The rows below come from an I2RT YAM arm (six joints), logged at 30 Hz.
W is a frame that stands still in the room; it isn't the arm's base.
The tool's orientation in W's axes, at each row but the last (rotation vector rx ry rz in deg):
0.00, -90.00, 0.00
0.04, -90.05, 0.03
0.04, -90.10, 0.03
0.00, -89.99, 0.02
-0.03, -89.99, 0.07
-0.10, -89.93, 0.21
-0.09, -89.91, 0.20
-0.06, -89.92, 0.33
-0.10, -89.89, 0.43
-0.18, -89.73, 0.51
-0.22, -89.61, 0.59
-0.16, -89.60, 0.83
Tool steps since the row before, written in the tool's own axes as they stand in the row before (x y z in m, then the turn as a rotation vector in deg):
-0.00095, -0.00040, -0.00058, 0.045, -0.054, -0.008
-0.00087, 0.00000, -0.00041, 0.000, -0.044, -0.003
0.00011, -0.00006, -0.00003, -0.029, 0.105, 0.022
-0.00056, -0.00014, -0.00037, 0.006, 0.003, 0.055
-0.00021, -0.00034, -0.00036, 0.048, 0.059, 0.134
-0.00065, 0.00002, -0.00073, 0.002, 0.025, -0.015
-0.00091, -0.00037, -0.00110, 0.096, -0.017, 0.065
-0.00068, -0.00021, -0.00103, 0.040, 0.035, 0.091
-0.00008, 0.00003, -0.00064, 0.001, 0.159, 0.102
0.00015, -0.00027, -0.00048, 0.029, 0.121, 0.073
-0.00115, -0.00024, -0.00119, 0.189, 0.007, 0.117
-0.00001, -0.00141, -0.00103, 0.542, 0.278, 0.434
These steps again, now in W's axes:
0.00058, -0.00040, -0.00095, 0.008, -0.054, 0.045
0.00041, 0.00000, -0.00087, 0.003, -0.044, 0.000
0.00003, -0.00006, 0.00011, -0.022, 0.105, -0.029
0.00037, -0.00014, -0.00056, -0.055, 0.003, 0.006
0.00036, -0.00034, -0.00021, -0.134, 0.059, 0.048
0.00073, 0.00002, -0.00065, 0.015, 0.025, 0.002
0.00110, -0.00037, -0.00091, -0.065, -0.017, 0.096
0.00103, -0.00021, -0.00068, -0.091, 0.035, 0.040
0.00064, 0.00003, -0.00008, -0.103, 0.159, 0.000
0.00048, -0.00027, 0.00015, -0.073, 0.121, 0.028
0.00118, -0.00025, -0.00116, -0.116, 0.008, 0.190
0.00104, -0.00140, 0.00000, -0.432, 0.281, 0.542

